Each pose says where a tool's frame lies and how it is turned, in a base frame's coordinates. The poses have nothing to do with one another.
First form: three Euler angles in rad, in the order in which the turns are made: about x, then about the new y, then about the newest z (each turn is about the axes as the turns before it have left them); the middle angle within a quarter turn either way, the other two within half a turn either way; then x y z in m.
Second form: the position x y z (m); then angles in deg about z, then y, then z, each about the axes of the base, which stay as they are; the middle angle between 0 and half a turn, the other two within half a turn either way. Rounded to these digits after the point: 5 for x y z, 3 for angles.
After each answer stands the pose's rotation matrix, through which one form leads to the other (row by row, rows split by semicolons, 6 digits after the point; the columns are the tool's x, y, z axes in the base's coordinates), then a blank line. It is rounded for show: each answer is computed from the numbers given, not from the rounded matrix.
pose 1, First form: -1.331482, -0.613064, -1.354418, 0.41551, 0.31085, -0.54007
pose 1, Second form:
0.41551, 0.31085, -0.54007, -175.594, 78.821, 125.909
0.175596 0.798817 -0.575376; -0.111500 0.596834 0.794580; 0.978128 -0.075370 0.193870

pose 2, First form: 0.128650, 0.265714, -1.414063, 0.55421, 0.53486, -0.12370
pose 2, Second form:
0.55421, 0.53486, -0.12370, -54.793, 16.877, -25.240
0.150614 0.953078 0.262598; -0.974321 0.188080 -0.123793; -0.167374 -0.237210 0.956931

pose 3, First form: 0.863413, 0.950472, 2.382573, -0.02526, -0.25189, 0.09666
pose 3, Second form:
-0.02526, -0.25189, 0.09666, -168.315, 67.805, -28.501
-0.421739 -0.400056 0.813690; -0.001466 -0.897100 -0.441825; 0.906716 -0.187528 0.377756

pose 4, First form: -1.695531, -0.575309, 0.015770, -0.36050, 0.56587, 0.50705
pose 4, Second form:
-0.36050, 0.56587, 0.50705, -85.194, 95.992, 123.167
0.838920 -0.013231 -0.544094; 0.537838 -0.132909 0.832506; -0.083330 -0.991040 -0.104384

